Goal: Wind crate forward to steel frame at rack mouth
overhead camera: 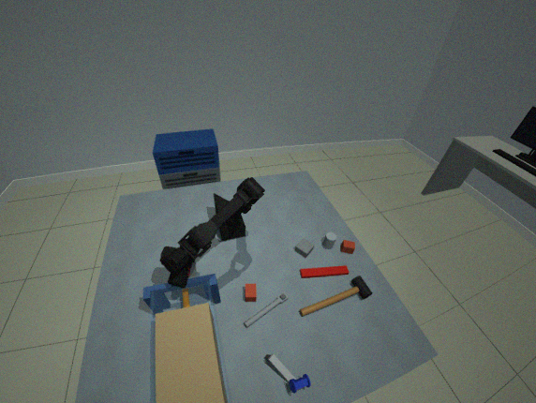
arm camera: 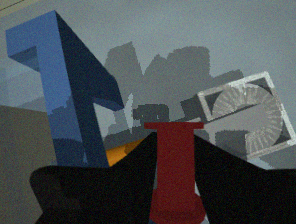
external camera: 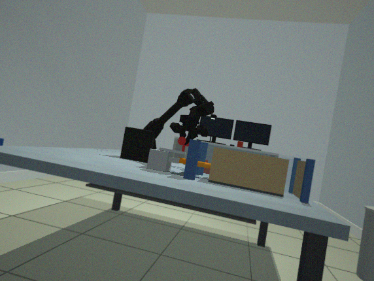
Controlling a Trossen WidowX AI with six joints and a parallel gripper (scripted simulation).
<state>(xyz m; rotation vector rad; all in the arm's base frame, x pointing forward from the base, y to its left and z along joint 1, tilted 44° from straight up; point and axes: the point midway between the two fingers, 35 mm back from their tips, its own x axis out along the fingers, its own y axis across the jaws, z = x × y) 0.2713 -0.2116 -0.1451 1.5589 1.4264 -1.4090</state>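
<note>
Right now the red-knobbed winch handle is 3 cm behind my gripper tip, 1 cm to the left of it and 3 cm below it. Also, from my gripper tip: grey winch: 11 cm behind, 10 cm below; clear-panelled cubby: 31 cm ahead, 2 cm below; red knob: 1 cm ahead, 2 cm to the left.
</note>
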